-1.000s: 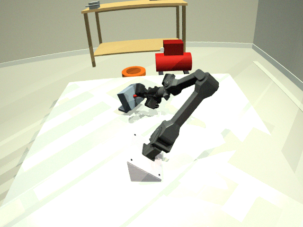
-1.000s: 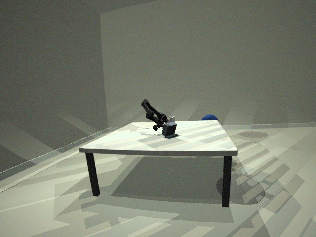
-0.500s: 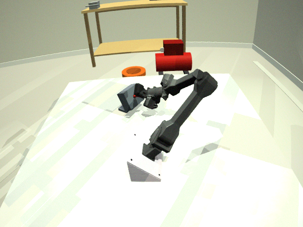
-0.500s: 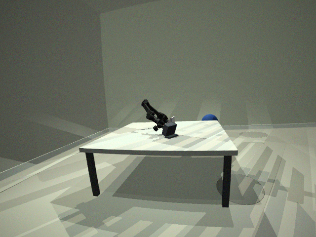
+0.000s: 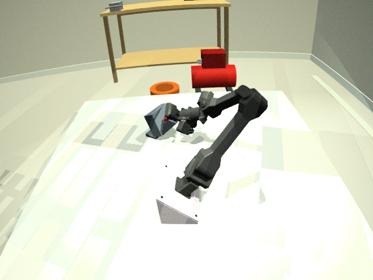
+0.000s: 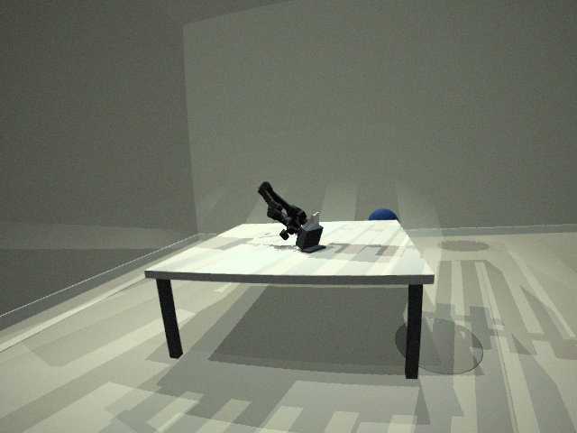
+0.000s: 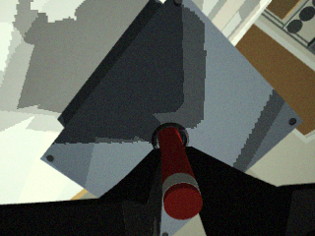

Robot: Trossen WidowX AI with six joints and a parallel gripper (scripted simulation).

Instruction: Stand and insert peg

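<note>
Now: gripper tip 10 mm past the red peg and 10 mm to the left of it. From my gripper tip the other things lie so: sloped grey panel (20 mm ahead, 40 mm to the left, 20 mm below).
</note>
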